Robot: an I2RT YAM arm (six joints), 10 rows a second.
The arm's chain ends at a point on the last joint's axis. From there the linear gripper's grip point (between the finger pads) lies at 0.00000 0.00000 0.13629 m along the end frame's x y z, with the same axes.
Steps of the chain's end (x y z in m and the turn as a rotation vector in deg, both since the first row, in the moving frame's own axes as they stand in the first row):
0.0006, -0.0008, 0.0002, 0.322, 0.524, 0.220
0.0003, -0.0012, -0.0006, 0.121, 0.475, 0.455
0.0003, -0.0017, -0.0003, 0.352, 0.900, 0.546
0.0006, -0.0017, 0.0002, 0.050, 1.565, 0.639
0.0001, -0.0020, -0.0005, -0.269, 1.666, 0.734
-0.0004, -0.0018, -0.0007, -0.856, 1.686, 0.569
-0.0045, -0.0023, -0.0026, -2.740, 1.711, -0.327
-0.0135, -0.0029, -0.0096, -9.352, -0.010, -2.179
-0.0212, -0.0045, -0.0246, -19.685, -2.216, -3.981
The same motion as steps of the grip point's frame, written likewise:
0.0018, -0.0016, 0.0002, 0.322, 0.524, 0.220
0.0014, -0.0015, -0.0006, 0.121, 0.475, 0.455
0.0024, -0.0025, -0.0003, 0.352, 0.900, 0.546
0.0043, -0.0018, 0.0001, 0.050, 1.565, 0.639
0.0041, -0.0013, -0.0006, -0.269, 1.666, 0.734
0.0036, 0.0003, -0.0008, -0.856, 1.686, 0.569
-0.0004, 0.0042, -0.0028, -2.740, 1.711, -0.327
-0.0131, 0.0192, -0.0114, -9.352, -0.010, -2.179
-0.0248, 0.0415, -0.0327, -19.685, -2.216, -3.981

